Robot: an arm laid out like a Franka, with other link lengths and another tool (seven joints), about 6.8 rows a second.
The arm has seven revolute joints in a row. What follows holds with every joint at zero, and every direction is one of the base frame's.
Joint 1 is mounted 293.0 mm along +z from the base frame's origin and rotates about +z.
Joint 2 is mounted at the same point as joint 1 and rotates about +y.
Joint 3 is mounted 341.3 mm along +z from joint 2 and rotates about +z.
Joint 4 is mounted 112.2 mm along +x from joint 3 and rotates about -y.
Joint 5 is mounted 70.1 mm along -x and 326.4 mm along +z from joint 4 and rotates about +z.
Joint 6 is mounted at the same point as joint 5 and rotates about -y.
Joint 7 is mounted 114.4 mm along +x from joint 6 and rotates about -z.
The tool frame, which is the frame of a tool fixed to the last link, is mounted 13.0 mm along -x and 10.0 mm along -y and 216.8 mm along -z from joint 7; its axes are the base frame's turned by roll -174.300, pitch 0.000 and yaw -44.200 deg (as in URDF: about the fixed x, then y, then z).
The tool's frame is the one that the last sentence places.
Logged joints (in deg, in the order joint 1, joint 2, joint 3, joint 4, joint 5, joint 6, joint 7), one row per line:
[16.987, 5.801, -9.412, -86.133, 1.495, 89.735, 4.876]
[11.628, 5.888, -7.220, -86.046, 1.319, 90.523, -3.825]
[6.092, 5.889, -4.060, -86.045, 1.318, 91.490, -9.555]
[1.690, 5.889, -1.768, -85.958, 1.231, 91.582, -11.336]
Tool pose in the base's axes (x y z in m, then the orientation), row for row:
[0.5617, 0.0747, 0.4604, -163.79, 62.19, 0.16]
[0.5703, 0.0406, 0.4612, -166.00, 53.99, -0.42]
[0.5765, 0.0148, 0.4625, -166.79, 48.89, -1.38]
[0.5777, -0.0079, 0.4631, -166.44, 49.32, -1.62]
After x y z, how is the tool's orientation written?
As a rotation vector, in degrees.
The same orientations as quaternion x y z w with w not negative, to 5 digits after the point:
[-0.93406, 0.35466, 0.00091, 0.04188]
[-0.94989, 0.30894, -0.00240, 0.04746]
[-0.95819, 0.28087, -0.00793, 0.05396]
[-0.95726, 0.28366, -0.00932, 0.05581]

